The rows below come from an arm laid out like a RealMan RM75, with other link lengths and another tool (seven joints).
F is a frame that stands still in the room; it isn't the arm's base.
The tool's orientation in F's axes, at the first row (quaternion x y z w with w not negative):
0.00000, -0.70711, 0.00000, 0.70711
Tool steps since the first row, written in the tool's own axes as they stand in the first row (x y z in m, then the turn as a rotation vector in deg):
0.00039, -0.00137, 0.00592, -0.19, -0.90, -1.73
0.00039, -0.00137, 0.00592, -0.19, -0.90, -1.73
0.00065, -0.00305, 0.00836, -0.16, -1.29, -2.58
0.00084, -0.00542, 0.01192, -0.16, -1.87, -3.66
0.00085, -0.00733, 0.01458, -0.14, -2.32, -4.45
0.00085, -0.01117, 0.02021, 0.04, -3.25, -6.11
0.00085, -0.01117, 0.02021, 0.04, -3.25, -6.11
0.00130, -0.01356, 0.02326, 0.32, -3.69, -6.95
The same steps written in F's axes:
-0.00592, -0.00137, 0.00039, 1.73, -0.90, -0.19
-0.00592, -0.00137, 0.00039, 1.73, -0.90, -0.19
-0.00836, -0.00305, 0.00065, 2.58, -1.29, -0.16
-0.01192, -0.00542, 0.00084, 3.66, -1.87, -0.16
-0.01458, -0.00733, 0.00085, 4.45, -2.32, -0.14
-0.02021, -0.01117, 0.00085, 6.11, -3.25, 0.04
-0.02021, -0.01117, 0.00085, 6.11, -3.25, 0.04
-0.02326, -0.01356, 0.00130, 6.95, -3.69, 0.32

